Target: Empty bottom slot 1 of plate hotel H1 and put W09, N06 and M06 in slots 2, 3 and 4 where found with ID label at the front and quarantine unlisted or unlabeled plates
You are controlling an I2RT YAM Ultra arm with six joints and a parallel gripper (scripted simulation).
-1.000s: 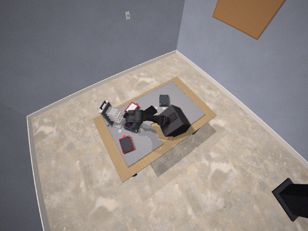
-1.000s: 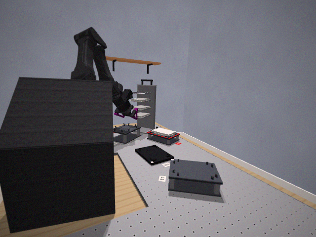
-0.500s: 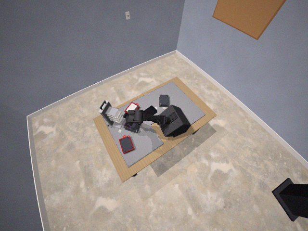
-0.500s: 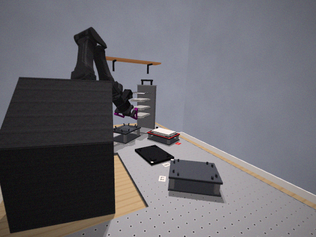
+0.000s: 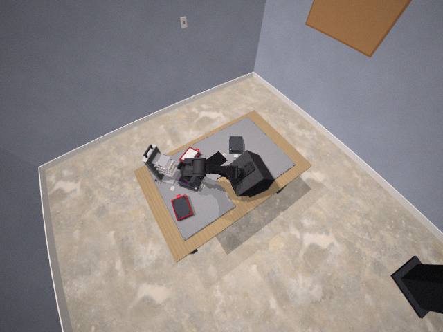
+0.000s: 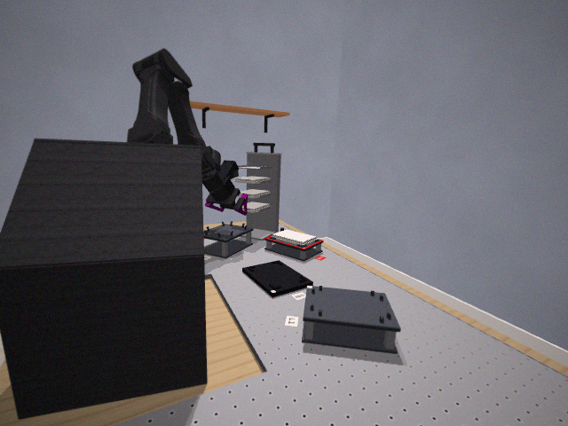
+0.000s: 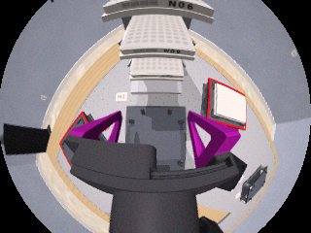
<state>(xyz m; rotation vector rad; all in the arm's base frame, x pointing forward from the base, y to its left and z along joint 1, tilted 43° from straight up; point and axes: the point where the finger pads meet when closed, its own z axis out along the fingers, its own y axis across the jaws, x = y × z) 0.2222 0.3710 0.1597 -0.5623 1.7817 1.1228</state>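
Now: the plate hotel H1 14 cm ahead of my hand, 15 cm to the left of it and 4 cm above it. Round my hand: red-rimmed nest 21 cm behind, 9 cm to the left, 9 cm below.
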